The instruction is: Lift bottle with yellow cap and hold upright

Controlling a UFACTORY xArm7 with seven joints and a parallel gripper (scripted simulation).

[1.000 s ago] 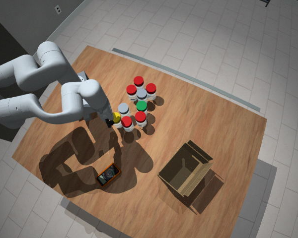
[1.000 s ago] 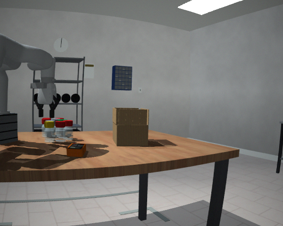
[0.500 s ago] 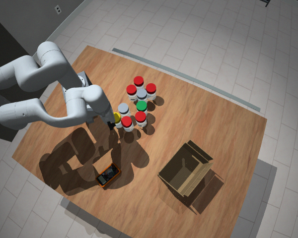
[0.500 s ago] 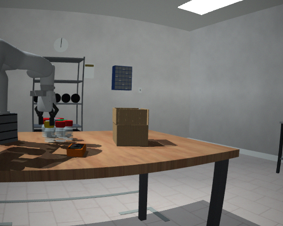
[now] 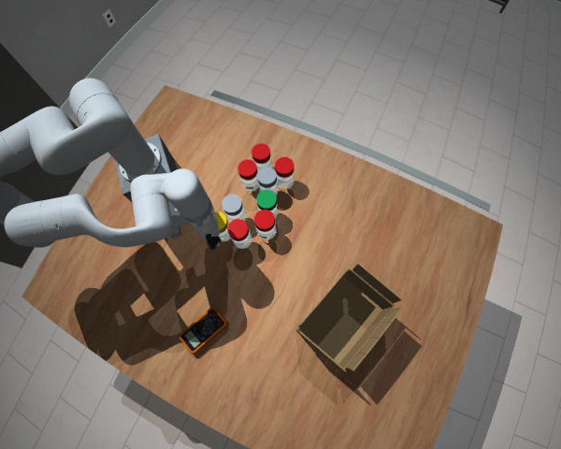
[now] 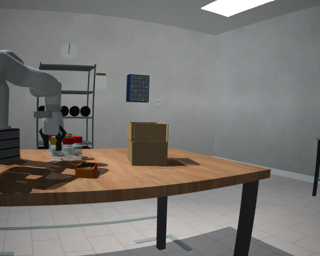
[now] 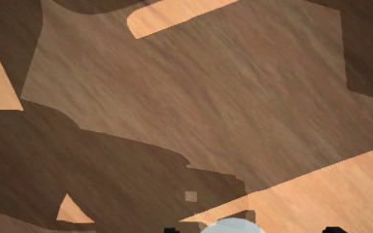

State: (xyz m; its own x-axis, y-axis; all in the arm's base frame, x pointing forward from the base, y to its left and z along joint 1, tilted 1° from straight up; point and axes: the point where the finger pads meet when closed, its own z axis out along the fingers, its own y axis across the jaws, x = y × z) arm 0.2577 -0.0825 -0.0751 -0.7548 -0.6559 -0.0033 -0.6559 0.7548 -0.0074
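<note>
The yellow-capped bottle lies 20 mm ahead of my hand, 20 mm to the left of it and 20 mm below it. The rest, counted from my hand: green-capped bottle 120 mm ahead, 120 mm to the left, 20 mm below; orange multimeter 90 mm ahead, 260 mm to the right, 50 mm below.
</note>
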